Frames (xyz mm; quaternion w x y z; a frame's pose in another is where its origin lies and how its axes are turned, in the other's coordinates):
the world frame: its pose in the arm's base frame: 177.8 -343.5 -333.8 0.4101 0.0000 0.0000 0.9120
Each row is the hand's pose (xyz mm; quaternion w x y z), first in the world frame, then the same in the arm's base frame.
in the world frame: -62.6 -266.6 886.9 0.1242 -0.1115 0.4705 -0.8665
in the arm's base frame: 418.8 -213.4 553.1 0.8412 -0.4748 0.0913 -0.2421
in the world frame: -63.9 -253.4 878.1 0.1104 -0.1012 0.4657 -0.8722
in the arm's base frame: 409.8 -223.1 544.3 0.8407 -0.4662 0.0987 -0.2570
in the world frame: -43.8 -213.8 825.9 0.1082 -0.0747 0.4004 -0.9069
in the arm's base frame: 366.8 -234.4 492.1 0.8715 -0.3958 0.0961 -0.2732
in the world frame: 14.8 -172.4 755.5 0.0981 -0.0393 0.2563 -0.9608
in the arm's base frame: 296.9 -218.0 421.7 0.9165 -0.2499 0.0693 -0.3046
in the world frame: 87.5 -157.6 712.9 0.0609 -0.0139 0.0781 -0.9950
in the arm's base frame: 237.6 -173.5 379.1 0.9324 -0.0769 0.0194 -0.3525
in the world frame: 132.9 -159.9 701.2 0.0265 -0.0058 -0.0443 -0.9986
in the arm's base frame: 209.2 -138.0 367.4 0.9217 0.0380 -0.0235 -0.3854
